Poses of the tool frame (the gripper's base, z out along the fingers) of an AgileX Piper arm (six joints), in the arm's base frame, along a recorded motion.
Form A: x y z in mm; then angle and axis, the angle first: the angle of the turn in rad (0 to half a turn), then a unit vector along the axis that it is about.
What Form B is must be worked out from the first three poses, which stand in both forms.
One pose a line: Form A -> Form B
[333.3, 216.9, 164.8, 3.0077, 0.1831, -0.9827, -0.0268] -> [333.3, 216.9, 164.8, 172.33, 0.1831, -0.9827, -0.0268]
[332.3, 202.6, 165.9, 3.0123, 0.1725, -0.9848, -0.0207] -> [332.3, 202.6, 165.9, 172.59, 0.1725, -0.9848, -0.0207]
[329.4, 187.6, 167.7, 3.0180, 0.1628, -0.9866, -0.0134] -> [329.4, 187.6, 167.7, 172.92, 0.1628, -0.9866, -0.0134]
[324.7, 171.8, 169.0, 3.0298, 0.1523, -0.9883, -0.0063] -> [324.7, 171.8, 169.0, 173.59, 0.1523, -0.9883, -0.0063]
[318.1, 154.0, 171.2, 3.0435, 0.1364, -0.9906, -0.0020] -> [318.1, 154.0, 171.2, 174.38, 0.1364, -0.9907, -0.0020]
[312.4, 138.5, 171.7, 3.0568, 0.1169, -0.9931, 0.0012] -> [312.4, 138.5, 171.7, 175.14, 0.1169, -0.9931, 0.0012]
